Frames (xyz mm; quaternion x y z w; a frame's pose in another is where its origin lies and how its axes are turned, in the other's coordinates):
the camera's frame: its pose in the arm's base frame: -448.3 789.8 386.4 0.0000 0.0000 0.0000 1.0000
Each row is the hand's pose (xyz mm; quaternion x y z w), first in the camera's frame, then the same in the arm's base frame.
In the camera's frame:
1: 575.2 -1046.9 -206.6 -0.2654 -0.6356 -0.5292 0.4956
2: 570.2 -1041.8 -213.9 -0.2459 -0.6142 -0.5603 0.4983
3: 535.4 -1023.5 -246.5 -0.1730 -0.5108 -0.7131 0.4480
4: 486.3 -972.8 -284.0 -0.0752 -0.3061 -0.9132 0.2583
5: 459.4 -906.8 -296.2 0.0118 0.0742 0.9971 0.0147
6: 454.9 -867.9 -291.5 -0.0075 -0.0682 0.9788 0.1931
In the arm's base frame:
1: 126.9 -257.1 179.8 -0.2654 -0.6356 -0.5292 0.4956
2: 121.9 -252.0 172.5 -0.2459 -0.6142 -0.5603 0.4983
3: 87.1 -233.7 139.9 -0.1730 -0.5108 -0.7131 0.4480
4: 38.0 -183.0 102.4 -0.0752 -0.3061 -0.9132 0.2583
5: 11.1 -117.0 90.2 0.0118 0.0742 0.9971 0.0147
6: 6.6 -78.1 94.9 -0.0075 -0.0682 0.9788 0.1931

